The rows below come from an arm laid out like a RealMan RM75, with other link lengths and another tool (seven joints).
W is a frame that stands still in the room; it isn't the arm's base.
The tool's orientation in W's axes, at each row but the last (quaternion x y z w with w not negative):
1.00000 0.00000 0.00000 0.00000
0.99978 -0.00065 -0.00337 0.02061
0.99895 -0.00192 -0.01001 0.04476
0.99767 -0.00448 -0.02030 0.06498
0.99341 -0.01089 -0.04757 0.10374
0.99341 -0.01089 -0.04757 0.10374
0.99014 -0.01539 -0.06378 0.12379
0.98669 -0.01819 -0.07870 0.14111
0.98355 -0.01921 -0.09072 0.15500
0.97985 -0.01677 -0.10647 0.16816
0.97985 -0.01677 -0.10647 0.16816
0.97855 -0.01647 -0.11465 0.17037
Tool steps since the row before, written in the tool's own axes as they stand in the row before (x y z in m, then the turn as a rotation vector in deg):
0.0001 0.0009 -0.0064 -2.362 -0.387 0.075
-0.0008 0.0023 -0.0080 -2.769 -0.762 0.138
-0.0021 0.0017 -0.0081 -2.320 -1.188 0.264
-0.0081 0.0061 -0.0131 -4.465 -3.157 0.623
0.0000 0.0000 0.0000 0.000 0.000 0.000
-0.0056 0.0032 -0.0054 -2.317 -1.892 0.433
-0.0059 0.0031 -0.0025 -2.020 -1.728 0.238
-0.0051 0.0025 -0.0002 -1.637 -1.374 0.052
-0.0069 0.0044 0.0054 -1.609 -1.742 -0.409
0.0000 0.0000 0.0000 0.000 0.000 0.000
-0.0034 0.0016 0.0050 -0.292 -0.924 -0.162
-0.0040 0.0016 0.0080 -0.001 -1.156 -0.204
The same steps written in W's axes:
0.0001 -0.0009 0.0064 -2.362 0.387 -0.075
-0.0007 -0.0020 0.0081 -2.769 0.760 -0.151
-0.0019 -0.0010 0.0083 -2.321 1.171 -0.323
-0.0076 -0.0043 0.0141 -4.467 3.101 -0.849
0.0000 0.0000 0.0000 0.000 0.000 0.000
-0.0051 -0.0018 0.0064 -2.326 1.835 -0.600
-0.0056 -0.0021 0.0039 -2.008 1.710 -0.408
-0.0050 -0.0020 0.0017 -1.605 1.399 -0.190
-0.0078 -0.0054 -0.0025 -1.489 1.886 0.123
0.0000 0.0000 0.0000 0.000 0.000 0.000
-0.0044 -0.0029 -0.0034 -0.253 0.944 -0.099
-0.0057 -0.0039 -0.0059 0.038 1.156 -0.203

